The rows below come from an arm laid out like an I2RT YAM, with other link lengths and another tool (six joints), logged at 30 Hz.
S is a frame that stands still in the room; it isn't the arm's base.
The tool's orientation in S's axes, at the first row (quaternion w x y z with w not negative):
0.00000, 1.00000, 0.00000, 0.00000
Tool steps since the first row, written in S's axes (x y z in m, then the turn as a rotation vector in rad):
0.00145, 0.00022, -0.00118, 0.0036, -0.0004, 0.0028
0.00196, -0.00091, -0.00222, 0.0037, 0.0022, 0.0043
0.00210, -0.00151, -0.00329, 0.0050, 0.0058, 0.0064
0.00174, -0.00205, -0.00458, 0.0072, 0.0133, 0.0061
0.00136, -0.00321, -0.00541, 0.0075, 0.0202, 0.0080
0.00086, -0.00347, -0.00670, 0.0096, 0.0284, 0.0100
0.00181, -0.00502, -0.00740, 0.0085, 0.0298, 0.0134
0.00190, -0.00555, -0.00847, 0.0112, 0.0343, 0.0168
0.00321, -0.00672, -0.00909, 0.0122, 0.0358, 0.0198
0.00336, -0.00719, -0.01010, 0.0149, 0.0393, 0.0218
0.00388, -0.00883, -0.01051, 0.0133, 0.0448, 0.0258
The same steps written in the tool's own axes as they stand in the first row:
0.00145, -0.00022, 0.00118, 0.0036, 0.0004, -0.0028
0.00196, 0.00091, 0.00222, 0.0037, -0.0022, -0.0043
0.00210, 0.00151, 0.00329, 0.0050, -0.0058, -0.0064
0.00174, 0.00205, 0.00458, 0.0072, -0.0133, -0.0061
0.00136, 0.00321, 0.00541, 0.0075, -0.0202, -0.0080
0.00086, 0.00347, 0.00670, 0.0096, -0.0284, -0.0100
0.00181, 0.00502, 0.00740, 0.0085, -0.0298, -0.0134
0.00190, 0.00555, 0.00847, 0.0112, -0.0343, -0.0168
0.00321, 0.00672, 0.00909, 0.0122, -0.0358, -0.0198
0.00336, 0.00719, 0.01010, 0.0149, -0.0393, -0.0218
0.00388, 0.00883, 0.01051, 0.0133, -0.0448, -0.0258

